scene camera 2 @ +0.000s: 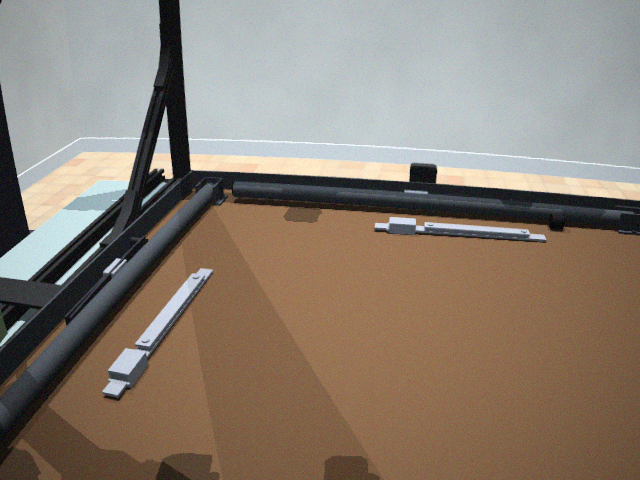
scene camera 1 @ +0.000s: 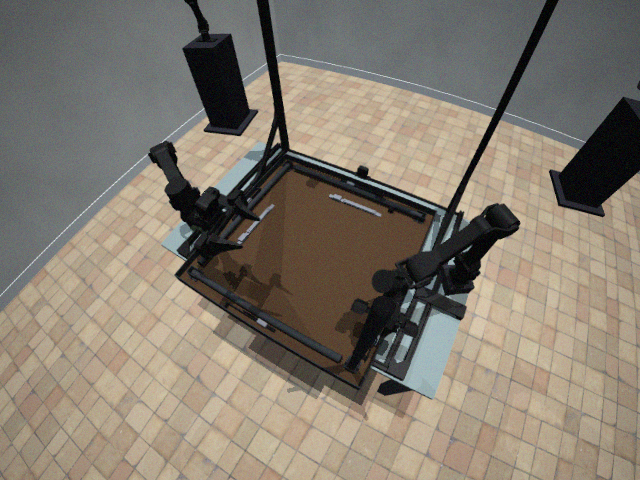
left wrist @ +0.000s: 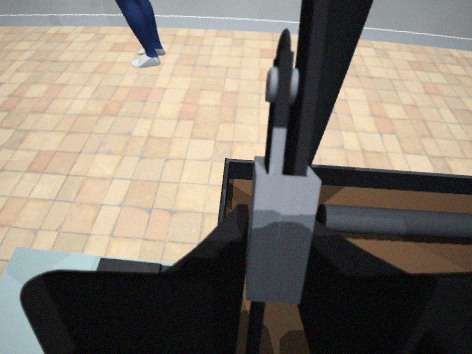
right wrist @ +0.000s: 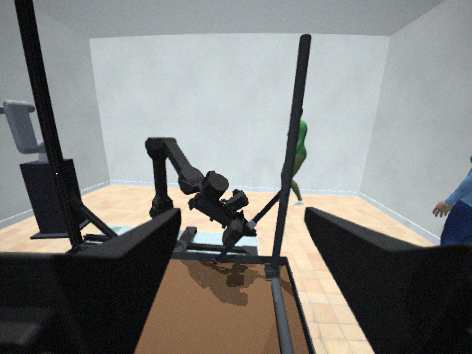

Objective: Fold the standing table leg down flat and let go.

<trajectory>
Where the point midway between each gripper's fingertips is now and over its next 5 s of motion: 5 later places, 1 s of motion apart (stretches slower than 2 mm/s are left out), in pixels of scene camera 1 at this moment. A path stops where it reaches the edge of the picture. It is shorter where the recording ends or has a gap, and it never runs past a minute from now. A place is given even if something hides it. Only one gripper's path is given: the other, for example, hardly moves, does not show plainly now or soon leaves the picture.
My left gripper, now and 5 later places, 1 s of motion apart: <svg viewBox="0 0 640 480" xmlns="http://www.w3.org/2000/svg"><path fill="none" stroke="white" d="M372 345L372 344L380 325L421 292L418 287L418 280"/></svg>
</trajectory>
